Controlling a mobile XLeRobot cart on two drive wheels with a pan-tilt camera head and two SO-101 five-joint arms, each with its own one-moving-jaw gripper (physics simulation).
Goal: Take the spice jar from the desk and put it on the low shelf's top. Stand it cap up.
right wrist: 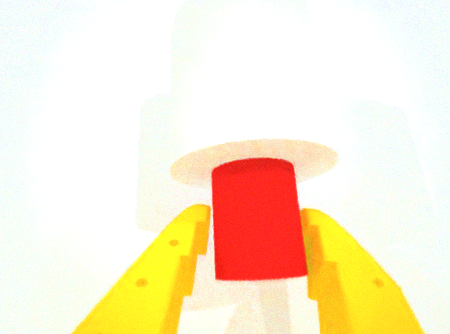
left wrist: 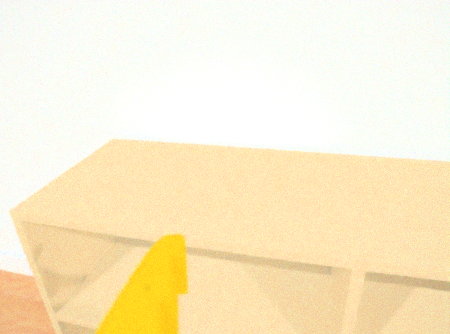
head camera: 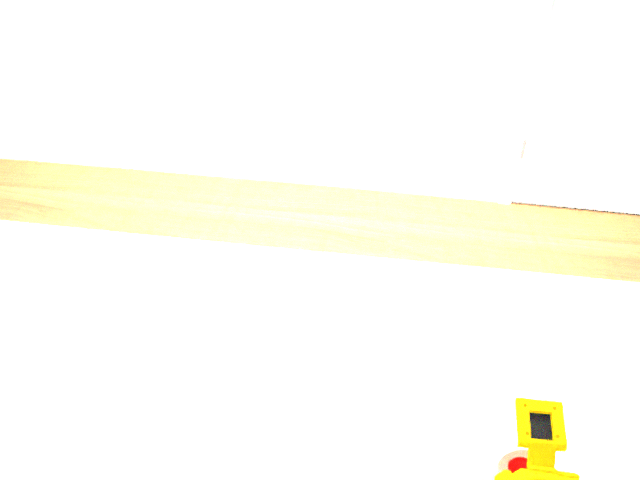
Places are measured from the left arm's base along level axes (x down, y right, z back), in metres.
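Pixels of known places: left hand at its tool point: (left wrist: 185, 255); right hand at its tool point: (right wrist: 209, 223) (head camera: 509, 475).
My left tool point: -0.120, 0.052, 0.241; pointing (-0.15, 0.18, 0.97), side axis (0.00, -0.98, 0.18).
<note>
Behind a point stands the place of what it marks, as x, y, z.
The spice jar, a white body with a red cap (right wrist: 257, 220) @[0.024, 0.395, -0.391] (head camera: 516, 464) @[0.026, 0.391, -0.397], is partly hidden by my yellow right arm in the head camera, where its round red top shows inside a pale ring. In the right wrist view the cap is towards the camera. My right gripper (right wrist: 256, 212) has one jaw on each side of the cap; a thin gap shows at the left jaw, and the jaws do not plainly press on it. The low shelf (left wrist: 250, 195) @[0.165, 0.046, 0.742] stands before my left gripper (left wrist: 172, 255), which shows one notched jaw and is fully open.
The desk (head camera: 258, 361) @[0.055, 0.140, -0.586] is an overexposed white surface across the lower head camera view. A pale wooden strip (head camera: 310, 222) runs beyond its edge. The low shelf has an upright divider (left wrist: 354, 300) @[0.243, -0.112, 0.568] and open compartments, with a white wall (left wrist: 225, 75) @[-0.006, 0.106, 0.995] behind it.
</note>
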